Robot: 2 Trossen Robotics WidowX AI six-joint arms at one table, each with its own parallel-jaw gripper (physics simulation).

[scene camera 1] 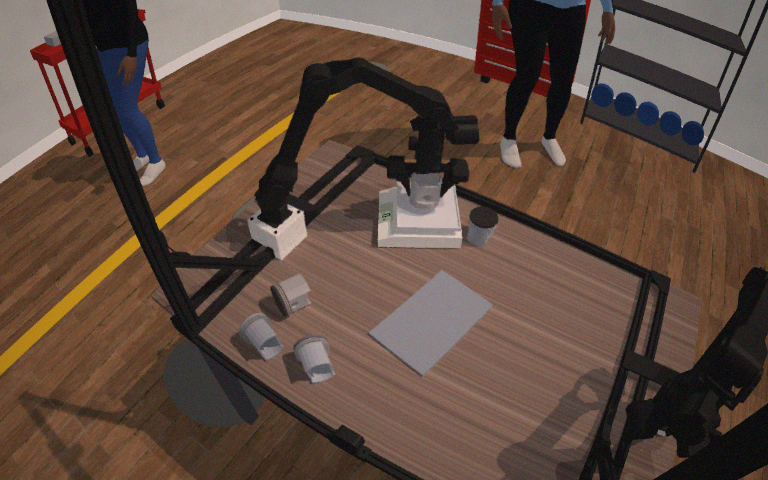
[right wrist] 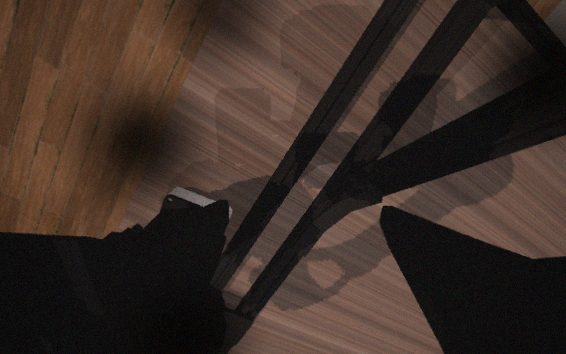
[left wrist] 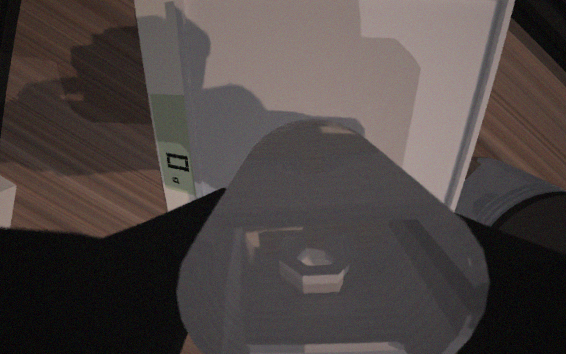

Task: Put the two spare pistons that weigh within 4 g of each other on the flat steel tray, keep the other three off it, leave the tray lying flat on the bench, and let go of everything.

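Seen in the pictures: left gripper, fingertip midpoint: [scene camera 1: 424, 195] [left wrist: 313, 201]; right gripper, fingertip midpoint: [scene camera 1: 649, 435] [right wrist: 304, 210]; left arm's base, link origin: [scene camera 1: 275, 215].
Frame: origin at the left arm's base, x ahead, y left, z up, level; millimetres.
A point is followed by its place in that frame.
Note:
A grey piston [scene camera 1: 425, 199] @[z 18, x 276, y 229 mm] [left wrist: 320, 315] @[z 52, x 279, y 227 mm] is gripped in my left gripper [scene camera 1: 425, 186] @[z 13, x 265, y 245 mm] [left wrist: 313, 201] @[z 13, x 265, y 245 mm], over the white scale's pan [scene camera 1: 444, 222] @[z -19, x 335, y 222 mm]. The scale's display [scene camera 1: 386, 212] @[z -47, x 186, y 199 mm] [left wrist: 177, 162] @[z -48, x 191, y 191 mm] reads 0 g. Three grey pistons lie at the left of the bench in the scene view: one [scene camera 1: 292, 294] @[z -17, x 179, y -145 mm] toward the back, one [scene camera 1: 261, 336] @[z -11, x 200, y -267 mm] at the left and one [scene camera 1: 314, 358] @[z -10, x 316, y -243 mm] nearer the front. The flat steel tray [scene camera 1: 431, 322] @[z -75, x 436, y -7 mm] lies bare on the bench. My right gripper [scene camera 1: 662, 433] @[z 34, x 942, y -92 mm] [right wrist: 304, 210] @[z 34, x 942, y -92 mm] is open and empty at the lower right.
A grey cylinder [scene camera 1: 481, 226] @[z -14, x 417, y 256 mm] with a dark top stands right of the scale [scene camera 1: 419, 241] @[z -57, x 301, y 167 mm]; it may be a piston. Black frame rails [scene camera 1: 555, 233] @[z -66, x 582, y 403 mm] [right wrist: 300, 165] @[z -62, x 931, y -96 mm] run around the bench [scene camera 1: 509, 396] @[z -82, x 664, y -78 mm]. A black upright post [scene camera 1: 121, 158] @[z 397, x 35, y -327 mm] stands at the left.

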